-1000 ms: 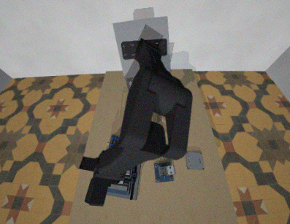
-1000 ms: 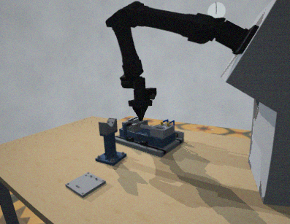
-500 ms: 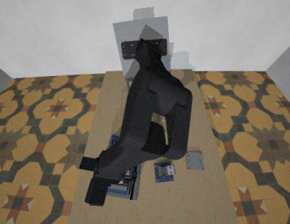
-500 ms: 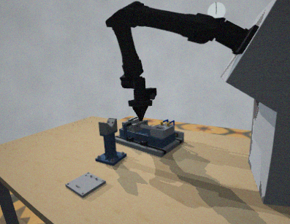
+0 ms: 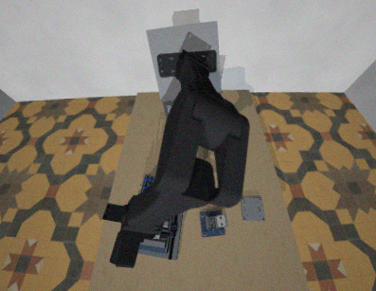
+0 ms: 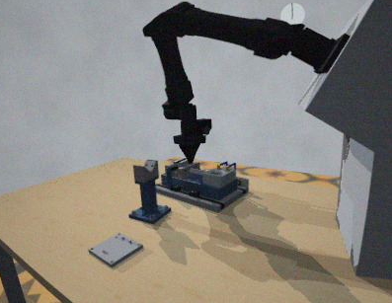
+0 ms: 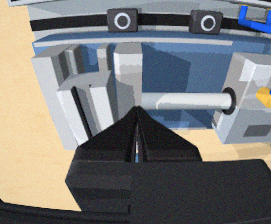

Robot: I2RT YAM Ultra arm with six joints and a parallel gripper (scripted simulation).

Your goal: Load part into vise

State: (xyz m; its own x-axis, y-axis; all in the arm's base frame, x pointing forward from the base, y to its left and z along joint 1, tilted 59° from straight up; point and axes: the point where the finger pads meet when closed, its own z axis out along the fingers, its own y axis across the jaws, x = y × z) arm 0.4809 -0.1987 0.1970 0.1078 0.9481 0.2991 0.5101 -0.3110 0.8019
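My hand is 40 mm short of the part and 10 mm above it. Also, from my hand: air cylinder rod 50 mm behind, 10 mm to the left, 30 mm below; then moving jaw 10 mm ahead, 30 mm below; then work stop 50 mm ahead, 40 mm to the left, 20 mm below.
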